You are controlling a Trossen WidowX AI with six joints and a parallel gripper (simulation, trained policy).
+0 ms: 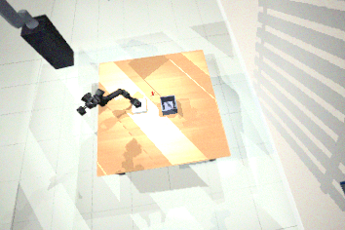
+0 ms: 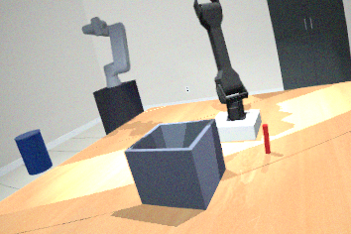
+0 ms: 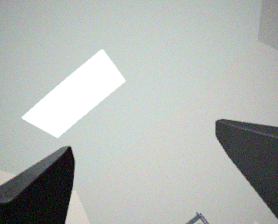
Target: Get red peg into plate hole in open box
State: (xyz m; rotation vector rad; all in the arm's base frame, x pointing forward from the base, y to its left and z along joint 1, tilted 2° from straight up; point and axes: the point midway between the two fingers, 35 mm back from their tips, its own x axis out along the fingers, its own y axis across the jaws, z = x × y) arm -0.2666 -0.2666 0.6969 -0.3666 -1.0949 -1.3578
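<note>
Right now my gripper tip is 74 cm above the red peg, 45 cm short of it and 35 cm to the right of it. From my gripper tip the other things lie so: plate (74 cm below, 59 cm ahead, 16 cm to the left).
</note>
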